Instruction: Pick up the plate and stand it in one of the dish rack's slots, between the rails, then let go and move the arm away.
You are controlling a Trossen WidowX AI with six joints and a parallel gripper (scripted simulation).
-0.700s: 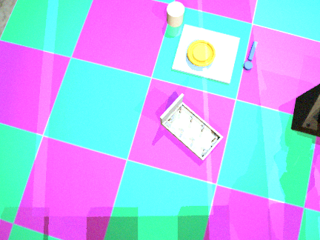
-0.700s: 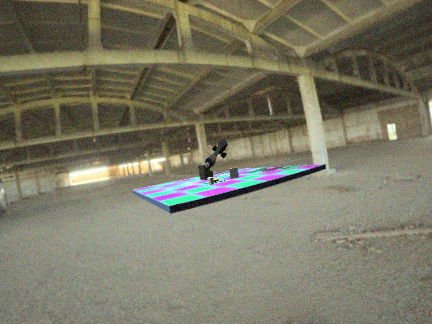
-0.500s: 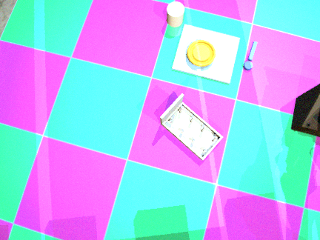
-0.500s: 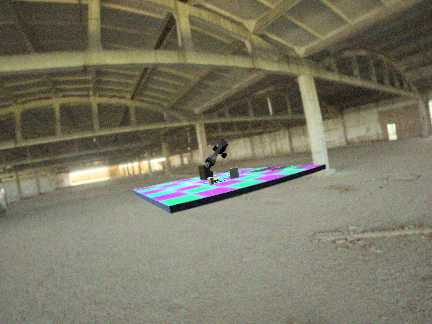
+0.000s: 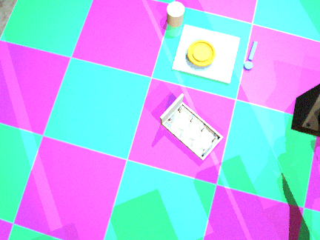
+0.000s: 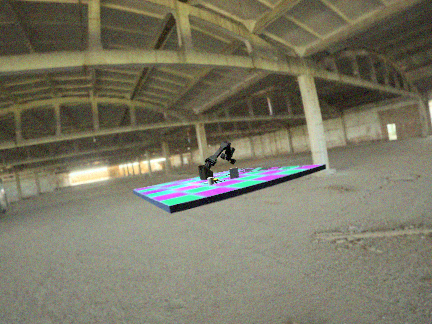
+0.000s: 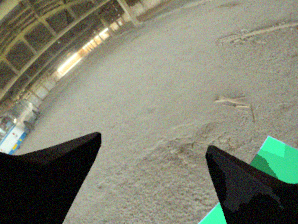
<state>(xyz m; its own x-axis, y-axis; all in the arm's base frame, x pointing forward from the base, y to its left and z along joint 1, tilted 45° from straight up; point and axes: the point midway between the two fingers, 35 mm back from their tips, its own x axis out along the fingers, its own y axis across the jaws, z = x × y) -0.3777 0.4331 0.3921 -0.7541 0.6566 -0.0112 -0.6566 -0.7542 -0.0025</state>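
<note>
Right now my gripper tip is 73 cm to the left of the yellow plate, 70 cm short of it and 10 cm above it. From my gripper tip the other things lie so: white dish rack (71 cm ahead, 53 cm to the right, 9 cm below); pale blue mat (74 cm to the right, 69 cm ahead, 11 cm below); cream cylinder (83 cm to the right, 78 cm ahead, 9 cm below).
</note>
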